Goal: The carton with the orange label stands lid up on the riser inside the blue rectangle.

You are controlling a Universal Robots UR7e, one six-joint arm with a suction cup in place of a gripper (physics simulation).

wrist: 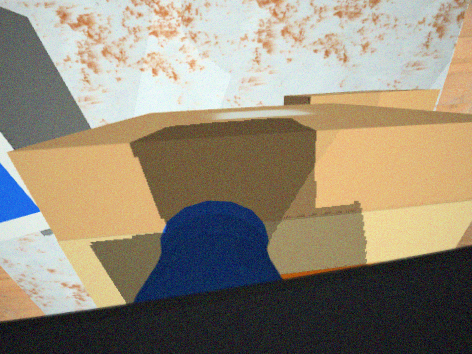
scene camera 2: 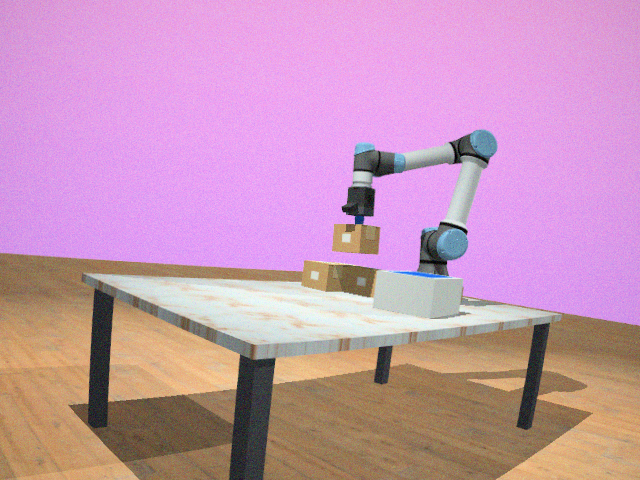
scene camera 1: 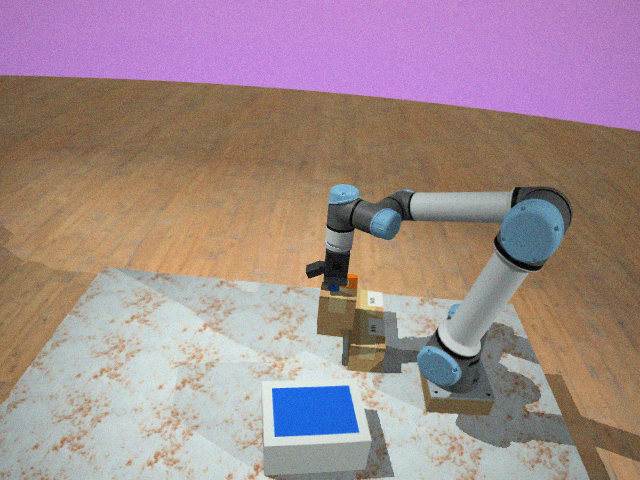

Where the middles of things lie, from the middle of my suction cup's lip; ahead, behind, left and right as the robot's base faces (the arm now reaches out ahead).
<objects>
The grey riser [scene camera 2: 425, 295] is 32 cm to the left of my suction cup, 21 cm below it and 3 cm ahead of it.
</objects>
